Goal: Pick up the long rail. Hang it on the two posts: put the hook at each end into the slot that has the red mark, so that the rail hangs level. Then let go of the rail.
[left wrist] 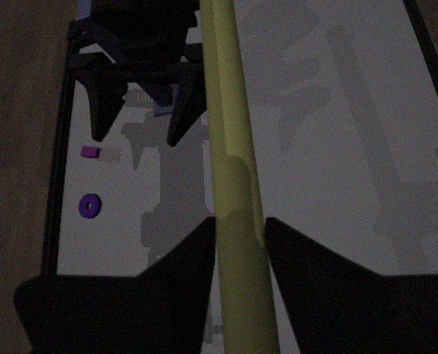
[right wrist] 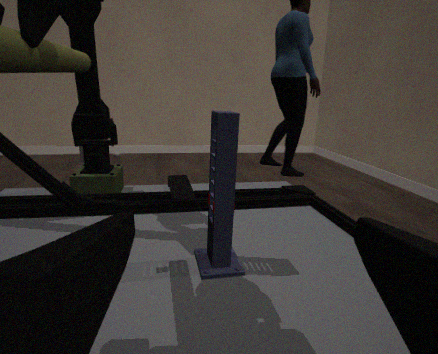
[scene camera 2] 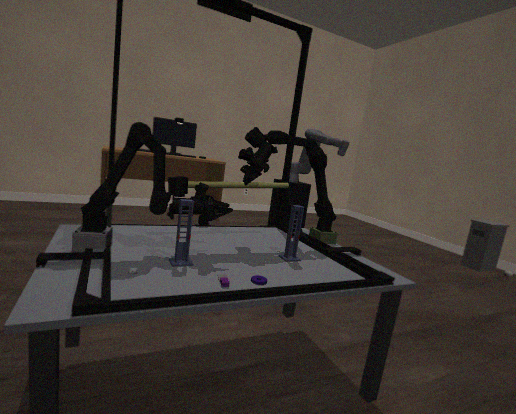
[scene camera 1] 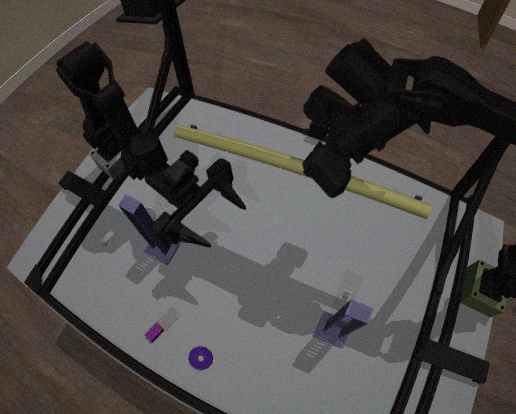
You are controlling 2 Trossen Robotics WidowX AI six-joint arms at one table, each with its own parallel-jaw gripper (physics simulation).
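Where they show: left gripper, between the fingertips: (left wrist: 240, 225) (right wrist: 5, 49) (scene camera 2: 243, 185); right gripper, between the fingertips: (left wrist: 131, 142) (right wrist: 246, 226) (scene camera 2: 231, 207) (scene camera 1: 228, 226); left arm's base, origin of its link: (right wrist: 97, 170) (scene camera 2: 323, 230) (scene camera 1: 492, 285); right arm's base, origin of its link: (scene camera 2: 93, 229) (scene camera 1: 110, 149).
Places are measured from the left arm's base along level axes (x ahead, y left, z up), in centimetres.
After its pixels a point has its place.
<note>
The long yellow rail (scene camera 1: 240, 147) {y 9.3, x 60.6, z 20.4 cm} (scene camera 2: 225, 185) {y 9.6, x 57.1, z 19.5 cm} (left wrist: 230, 125) {y 7.8, x 53.8, z 21.0 cm} (right wrist: 20, 52) {y 9.0, x 49.9, z 19.8 cm} is held in the air beyond the posts, looking about level in scene camera 2, with a small dark hook near each end. My left gripper (left wrist: 240, 225) {y 7.6, x 48.7, z 20.1 cm} is shut on its middle part. My right gripper (scene camera 1: 227, 226) {y 20.1, x 57.1, z 12.9 cm} (left wrist: 131, 142) {y 20.1, x 57.1, z 12.9 cm} (right wrist: 246, 226) {y 20.1, x 57.1, z 12.9 cm} is open and empty, beside the left-hand post (scene camera 1: 137, 217) {y 27.2, x 72.4, z 13.9 cm} (scene camera 2: 184, 227) {y 25.4, x 74.2, z 6.3 cm} in scene camera 1. The right-hand post (scene camera 1: 357, 312) {y 24.1, x 31.7, z 15.8 cm} (scene camera 2: 294, 230) (right wrist: 225, 190) {y 23.9, x 33.4, z 6.2 cm} stands upright, apart from the rail. Both posts have a column of slots and red marks low down.
A purple ring (scene camera 1: 193, 361) {y 44.3, x 53.4, z -4.8 cm} (scene camera 2: 259, 283) {y 45.2, x 53.4, z -5.3 cm} (left wrist: 84, 207) {y 43.8, x 52.3, z -4.9 cm} and a magenta block (scene camera 1: 154, 332) {y 43.8, x 63.9, z -4.3 cm} (scene camera 2: 225, 282) {y 45.7, x 64.6, z -4.2 cm} (left wrist: 90, 151) {y 43.4, x 64.1, z -4.3 cm} beside a pale piece (scene camera 1: 169, 317) {y 39.0, x 63.3, z -5.5 cm} lie near the table's front. Black frame bars run along the table edges, with uprights rising at the sides.
</note>
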